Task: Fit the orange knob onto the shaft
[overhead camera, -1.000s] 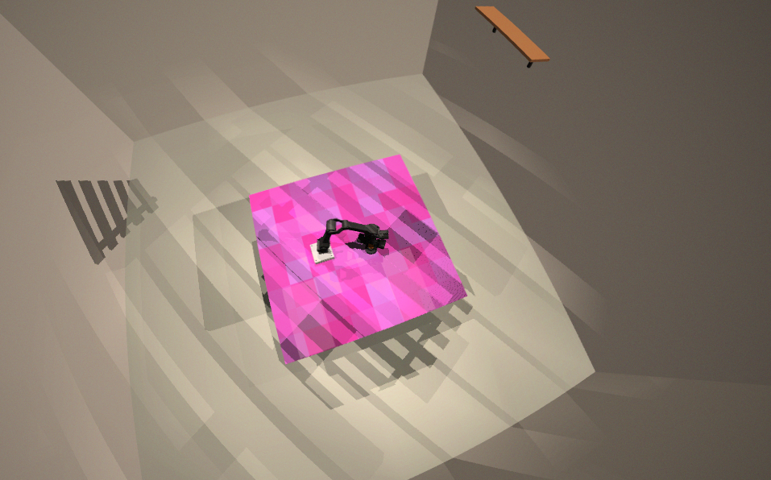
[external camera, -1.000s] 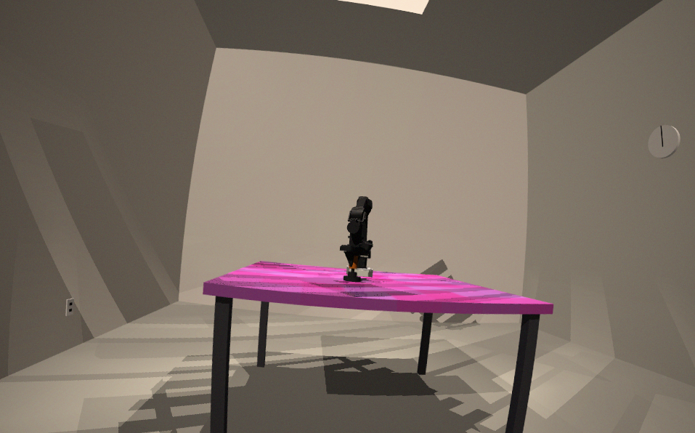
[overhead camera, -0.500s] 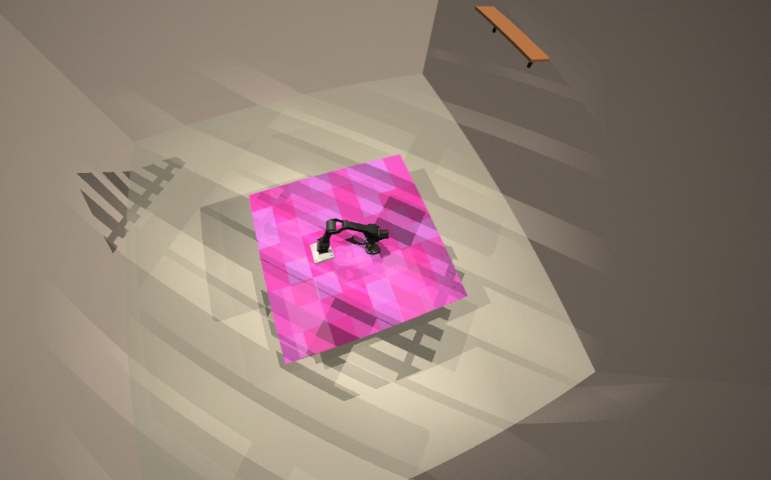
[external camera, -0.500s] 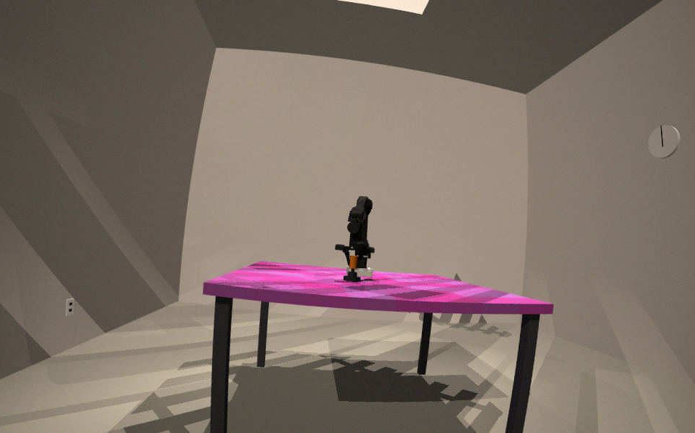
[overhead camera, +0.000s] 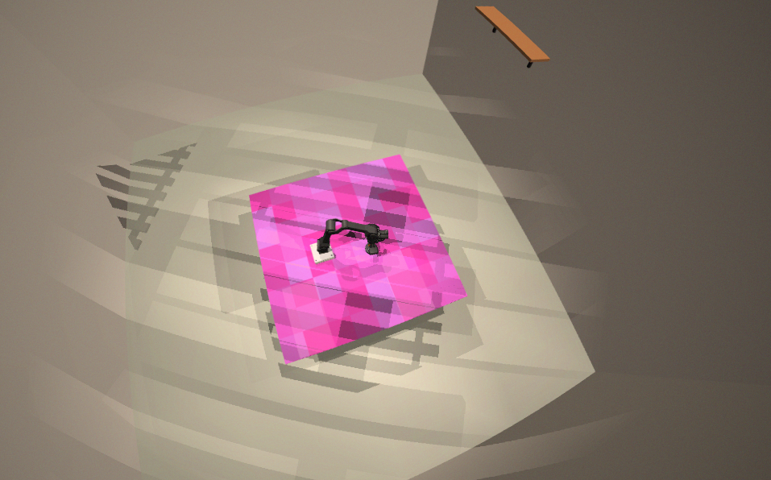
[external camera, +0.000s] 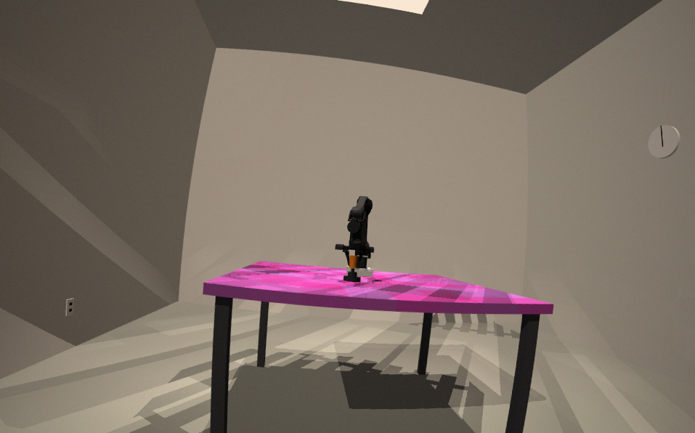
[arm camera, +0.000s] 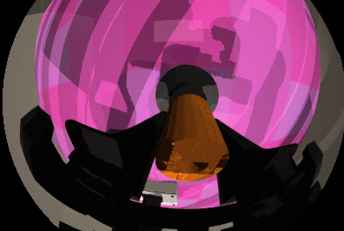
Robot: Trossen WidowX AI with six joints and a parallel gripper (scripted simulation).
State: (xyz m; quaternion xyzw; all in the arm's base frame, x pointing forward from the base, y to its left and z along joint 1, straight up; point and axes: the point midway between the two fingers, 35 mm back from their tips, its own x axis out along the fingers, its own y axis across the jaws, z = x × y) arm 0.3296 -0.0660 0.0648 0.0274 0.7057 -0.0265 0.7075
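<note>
Right now my gripper tip is 2 cm below the orange knob. The rest, counted from my gripper tip: dark round pedestal 4 cm below.
</note>
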